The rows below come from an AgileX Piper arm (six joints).
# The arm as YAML. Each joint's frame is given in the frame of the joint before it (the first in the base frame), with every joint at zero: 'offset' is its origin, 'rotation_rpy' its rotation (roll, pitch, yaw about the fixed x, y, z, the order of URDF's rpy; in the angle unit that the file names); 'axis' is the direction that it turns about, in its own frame. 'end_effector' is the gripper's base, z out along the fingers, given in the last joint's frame.
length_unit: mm
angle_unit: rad
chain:
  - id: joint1
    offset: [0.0, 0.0, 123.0]
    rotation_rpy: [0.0, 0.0, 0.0]
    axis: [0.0, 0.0, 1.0]
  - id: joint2
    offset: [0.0, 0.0, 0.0]
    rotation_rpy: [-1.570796, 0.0, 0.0]
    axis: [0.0, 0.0, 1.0]
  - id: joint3
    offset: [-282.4, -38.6, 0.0]
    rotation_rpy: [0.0, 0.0, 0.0]
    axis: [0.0, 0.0, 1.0]
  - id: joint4
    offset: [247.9, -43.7, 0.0]
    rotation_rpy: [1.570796, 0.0, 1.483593]
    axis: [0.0, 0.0, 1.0]
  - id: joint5
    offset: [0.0, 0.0, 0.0]
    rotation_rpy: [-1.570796, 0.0, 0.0]
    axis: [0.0, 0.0, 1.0]
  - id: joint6
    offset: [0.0, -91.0, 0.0]
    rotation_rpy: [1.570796, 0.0, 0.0]
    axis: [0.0, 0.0, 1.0]
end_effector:
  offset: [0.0, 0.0, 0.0]
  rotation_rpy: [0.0, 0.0, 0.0]
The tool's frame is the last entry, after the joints.
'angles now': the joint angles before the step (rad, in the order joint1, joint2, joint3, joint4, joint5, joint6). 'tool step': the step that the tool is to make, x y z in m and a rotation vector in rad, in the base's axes. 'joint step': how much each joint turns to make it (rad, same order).
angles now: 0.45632 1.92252 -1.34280 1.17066 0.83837 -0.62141
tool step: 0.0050 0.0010 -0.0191 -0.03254 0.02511 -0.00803
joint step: -0.00004 0.04458 0.00034 -0.01083 -0.01778 -0.00152
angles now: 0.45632 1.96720 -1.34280 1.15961 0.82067 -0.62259
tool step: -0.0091 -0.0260 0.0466 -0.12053 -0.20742 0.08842
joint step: -0.03270 -0.14034 -0.00819 -0.23040 0.02305 -0.00017
